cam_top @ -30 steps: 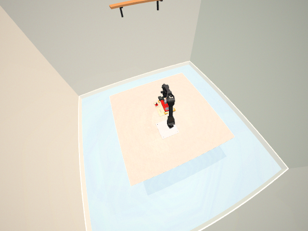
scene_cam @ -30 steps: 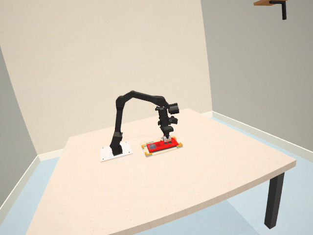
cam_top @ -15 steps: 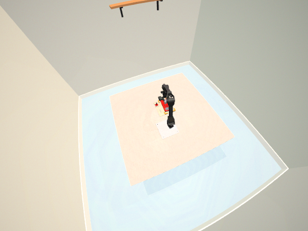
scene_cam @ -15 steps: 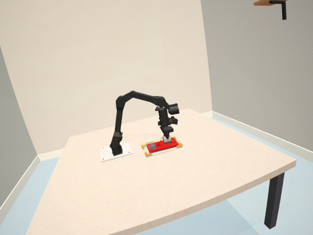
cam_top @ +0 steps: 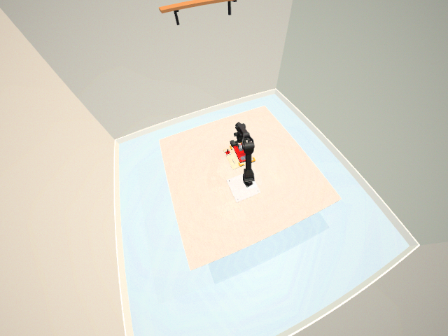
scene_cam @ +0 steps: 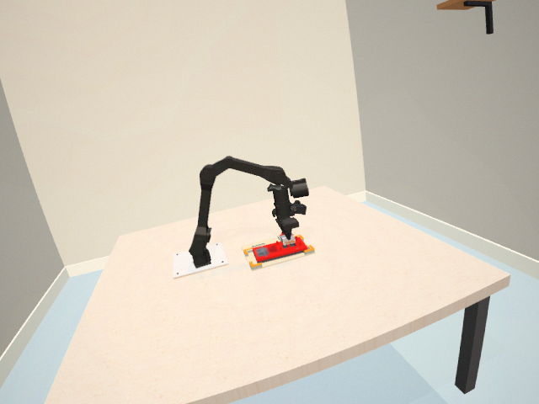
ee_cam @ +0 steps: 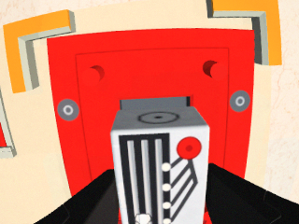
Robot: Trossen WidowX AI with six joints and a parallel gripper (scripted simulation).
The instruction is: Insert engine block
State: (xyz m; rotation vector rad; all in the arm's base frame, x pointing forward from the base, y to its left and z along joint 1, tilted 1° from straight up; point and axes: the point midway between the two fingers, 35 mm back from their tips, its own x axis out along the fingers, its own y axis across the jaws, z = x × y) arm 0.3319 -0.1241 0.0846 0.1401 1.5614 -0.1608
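Right now my gripper tip is 1 cm above the engine block. Also, from my gripper tip: plate (4 cm behind, 3 cm to the left, 4 cm below).
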